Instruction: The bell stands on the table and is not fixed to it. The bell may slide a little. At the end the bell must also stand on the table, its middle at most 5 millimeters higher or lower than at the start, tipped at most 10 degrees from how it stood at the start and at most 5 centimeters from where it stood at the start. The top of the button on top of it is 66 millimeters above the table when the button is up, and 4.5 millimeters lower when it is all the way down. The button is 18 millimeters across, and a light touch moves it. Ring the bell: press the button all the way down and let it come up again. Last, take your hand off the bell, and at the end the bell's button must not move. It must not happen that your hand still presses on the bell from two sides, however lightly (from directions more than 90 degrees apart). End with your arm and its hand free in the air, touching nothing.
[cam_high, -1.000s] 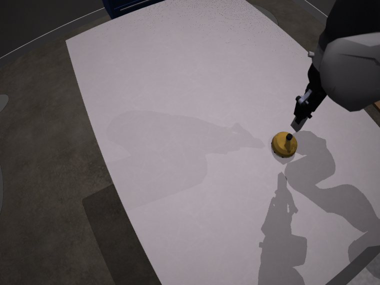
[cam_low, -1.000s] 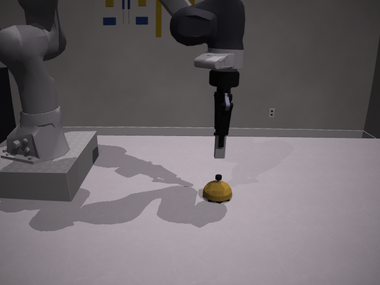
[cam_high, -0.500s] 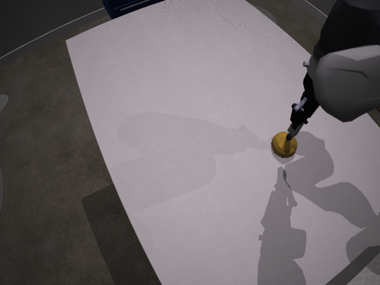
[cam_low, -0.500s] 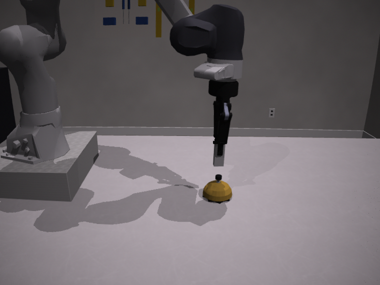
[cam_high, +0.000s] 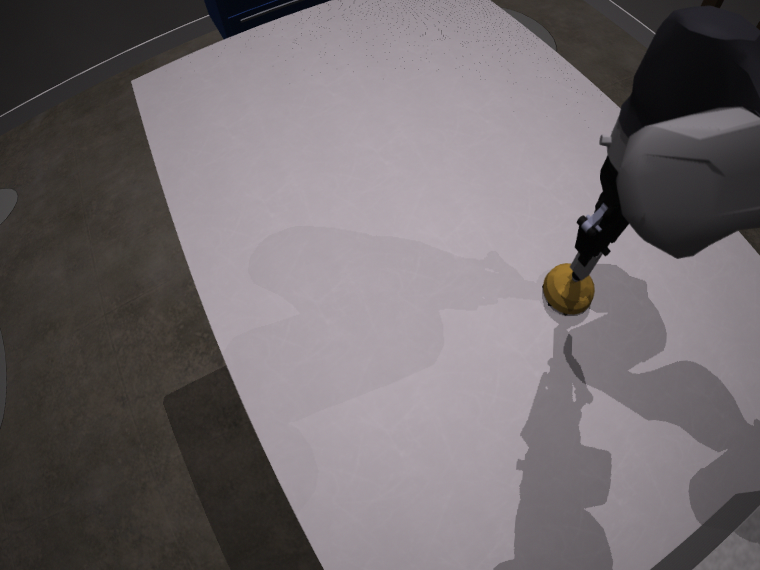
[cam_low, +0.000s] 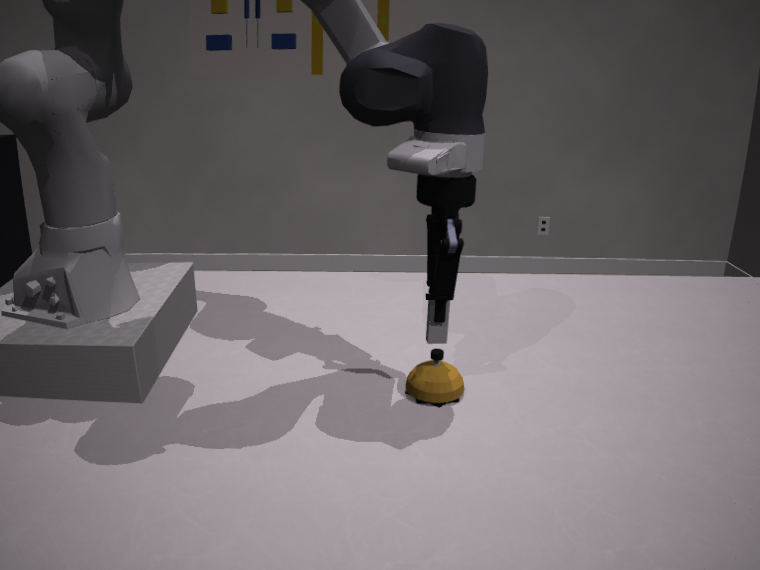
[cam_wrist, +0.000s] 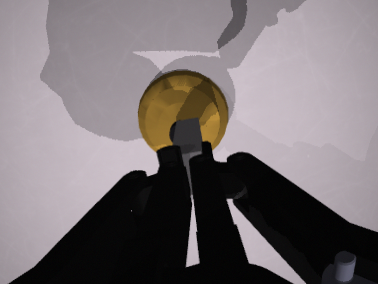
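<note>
Now: the black button 1 cm to the right of my hand and 6 cm below it. Round my hand: bell 1 cm to the right, 7 cm below.
</note>
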